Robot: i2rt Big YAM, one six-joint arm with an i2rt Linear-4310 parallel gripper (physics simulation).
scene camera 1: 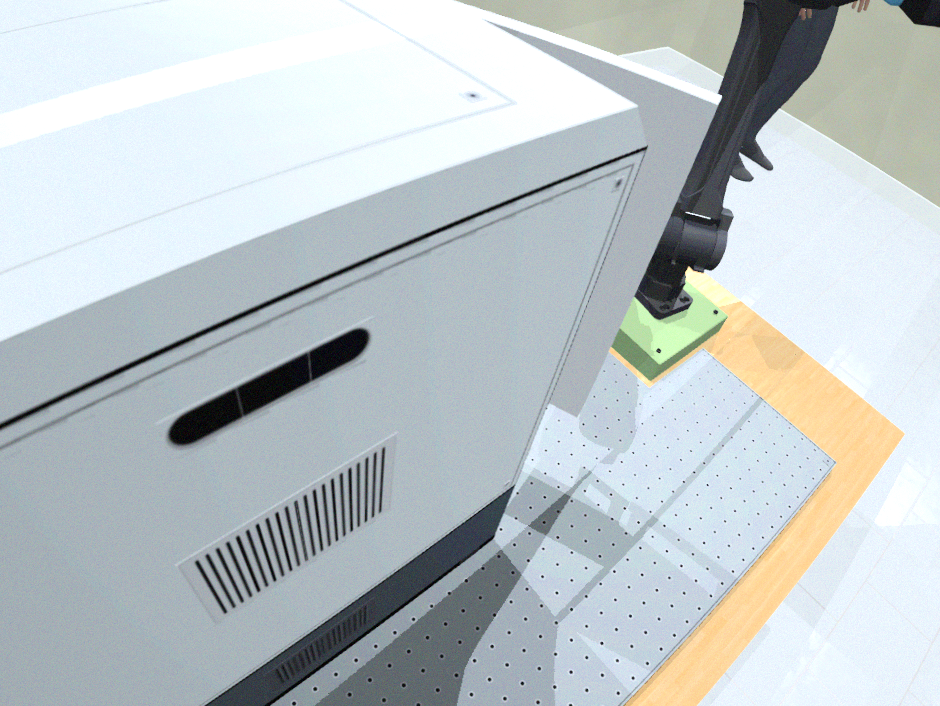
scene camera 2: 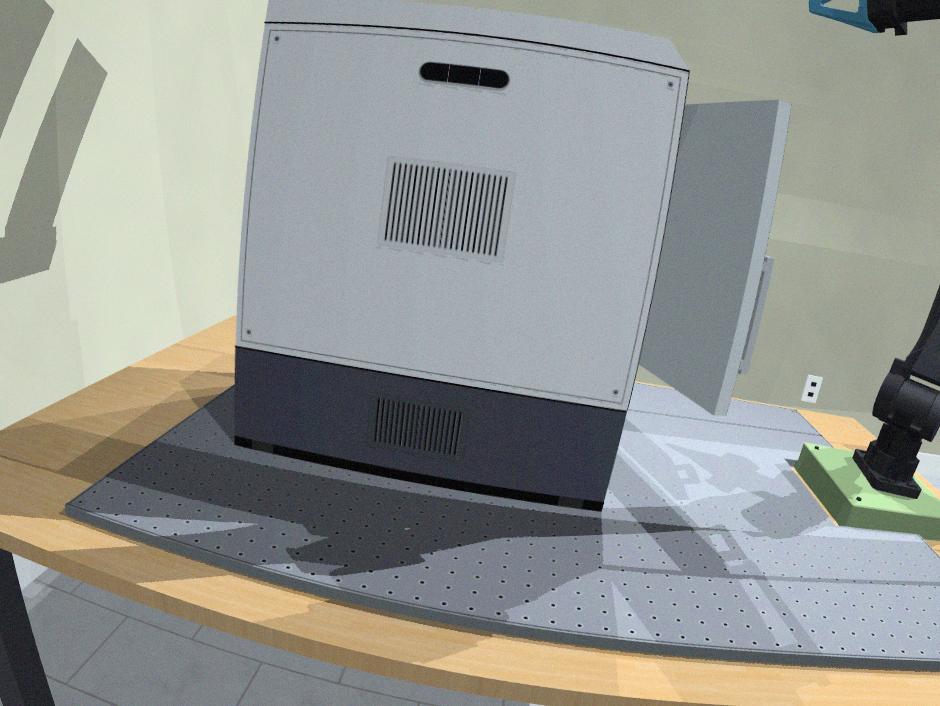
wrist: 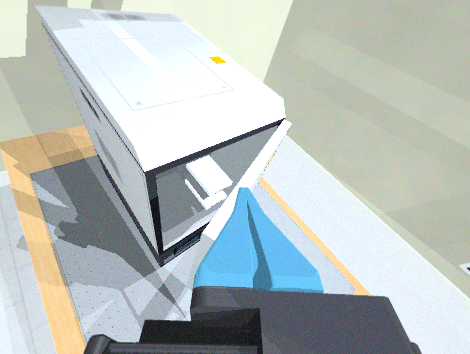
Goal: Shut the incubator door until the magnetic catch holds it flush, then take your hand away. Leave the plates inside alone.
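Where they show: gripper, fingertip midpoint: (scene camera 2: 809, 6) (wrist: 242, 193); arm's base, origin of the base link: (scene camera 1: 651, 289) (scene camera 2: 883, 476).
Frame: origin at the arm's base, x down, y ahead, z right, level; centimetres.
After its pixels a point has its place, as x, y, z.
The white incubator (scene camera 1: 455, 303) @(-43.3, 60.0, -25.7) (scene camera 2: 326, 113) @(-38.4, 84.2, -29.9) (wrist: 110, 60) @(-51.8, 70.6, -22.1) stands on the perforated board. Its door (scene camera 1: 661, 167) @(-42.2, 36.9, -18.1) (scene camera 2: 706, 227) @(-32.1, 40.8, -11.5) (wrist: 270, 150) @(-48.4, 44.9, -1.8) stands open at an angle, with a wide gap through which the inside shows. The door's handle (scene camera 2: 756, 315) @(-22.9, 32.8, -15.2) is on its outer face. Inside, white plates or a stack (wrist: 212, 175) @(-24.0, 58.6, -2.7) are partly visible. My gripper (scene camera 2: 811, 7) @(-60.1, 33.7, -19.2) (wrist: 242, 193) @(-60.1, 33.7, -19.2) is shut and empty, with blue fingers. In scene camera 2 it is up and right of the door, apart from it. In the wrist view its tips overlap the door's edge; contact cannot be told.
The arm's green base block (scene camera 1: 676, 326) @(0.3, 1.8, -8.2) (scene camera 2: 835, 486) @(0.4, 11.2, -6.9) sits on the wooden table (scene camera 1: 851, 410) @(4.5, -19.9, -34.2) (scene camera 2: 189, 585) @(4.5, 81.5, -55.8) beside the perforated board (scene camera 1: 759, 471) @(3.2, 7.2, -33.8) (scene camera 2: 455, 585) @(3.2, 59.2, -44.5). The black arm rises from it on the door side. A person's legs (scene camera 1: 805, 68) show behind the arm.
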